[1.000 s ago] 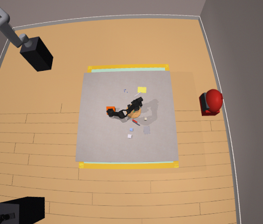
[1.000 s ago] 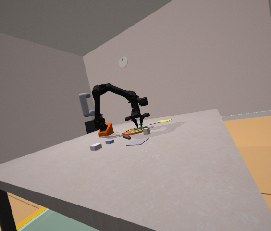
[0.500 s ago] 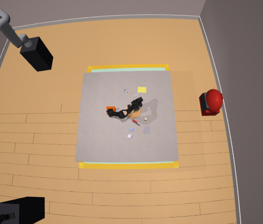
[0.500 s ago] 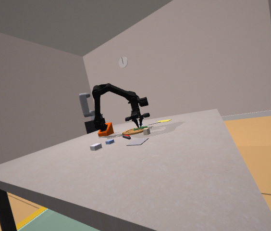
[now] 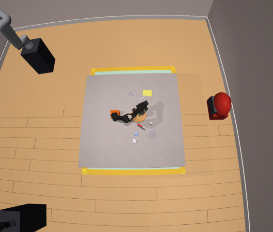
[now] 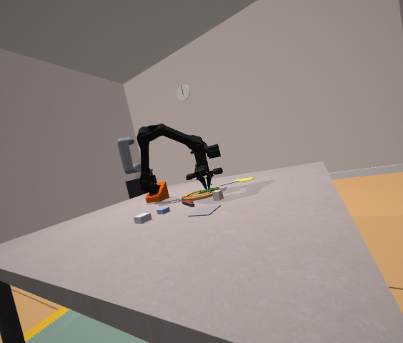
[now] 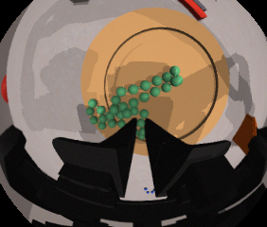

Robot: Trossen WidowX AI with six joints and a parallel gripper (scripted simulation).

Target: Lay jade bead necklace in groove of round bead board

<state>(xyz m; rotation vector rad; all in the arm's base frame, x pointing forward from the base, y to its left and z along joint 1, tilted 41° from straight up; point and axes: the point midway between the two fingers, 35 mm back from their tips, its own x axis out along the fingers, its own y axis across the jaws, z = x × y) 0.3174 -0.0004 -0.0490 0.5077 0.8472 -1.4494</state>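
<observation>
My gripper tip is 2 cm past the round wooden bead board, 4 cm to the left of it and 1 cm above it. Round my gripper tip: beige cube 12 cm ahead, 17 cm to the right; red-handled tool 1 cm behind, 19 cm to the right, 1 cm below; yellow sheet 12 cm ahead, 27 cm to the left, 1 cm below.
</observation>
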